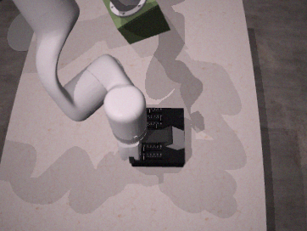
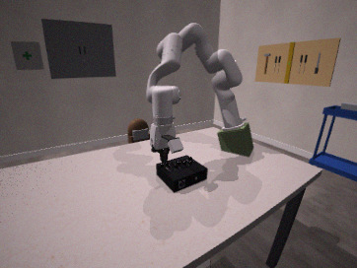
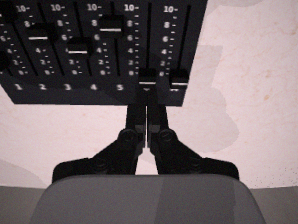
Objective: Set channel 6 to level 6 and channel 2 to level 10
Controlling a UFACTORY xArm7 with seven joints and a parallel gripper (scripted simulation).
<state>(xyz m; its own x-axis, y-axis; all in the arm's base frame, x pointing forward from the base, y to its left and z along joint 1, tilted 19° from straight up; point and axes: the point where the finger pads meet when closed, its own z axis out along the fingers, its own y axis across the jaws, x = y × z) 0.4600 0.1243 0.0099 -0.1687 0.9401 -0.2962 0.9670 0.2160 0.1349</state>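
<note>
Right now the channel 5 fader cap is 30 mm behind my hand, 60 mm to the left of it and 10 mm below it. Round my hand: channel 3 fader cap (80 mm behind, 50 mm to the left, 10 mm below); channel 6 fader cap (30 mm to the left, 10 mm below); channel 4 fader cap (50 mm behind, 40 mm to the left, 10 mm below).
</note>
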